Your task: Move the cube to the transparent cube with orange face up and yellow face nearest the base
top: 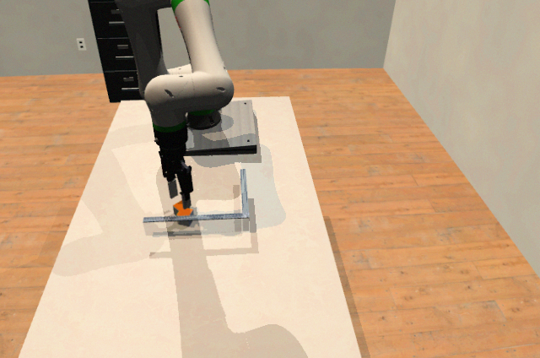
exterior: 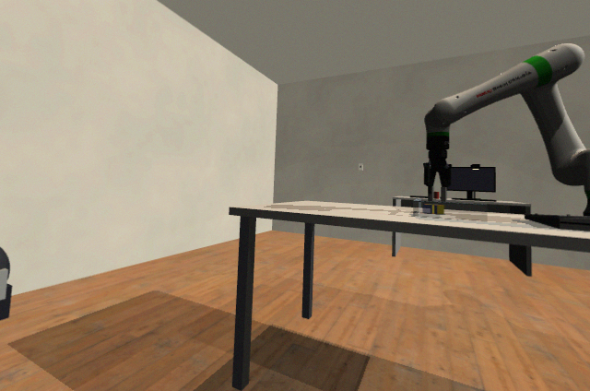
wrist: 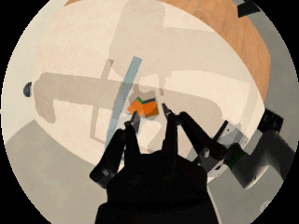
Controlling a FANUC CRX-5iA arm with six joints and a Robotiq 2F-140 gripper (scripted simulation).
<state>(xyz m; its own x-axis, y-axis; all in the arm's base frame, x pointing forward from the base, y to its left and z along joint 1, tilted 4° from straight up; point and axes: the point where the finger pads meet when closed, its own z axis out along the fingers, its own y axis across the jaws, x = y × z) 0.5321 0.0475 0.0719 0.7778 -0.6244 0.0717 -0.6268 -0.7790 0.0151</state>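
Now: hand 60 mm above the cube. Also, from my hand: short fence arm 70 mm behind, 200 mm to the left, 40 mm below.
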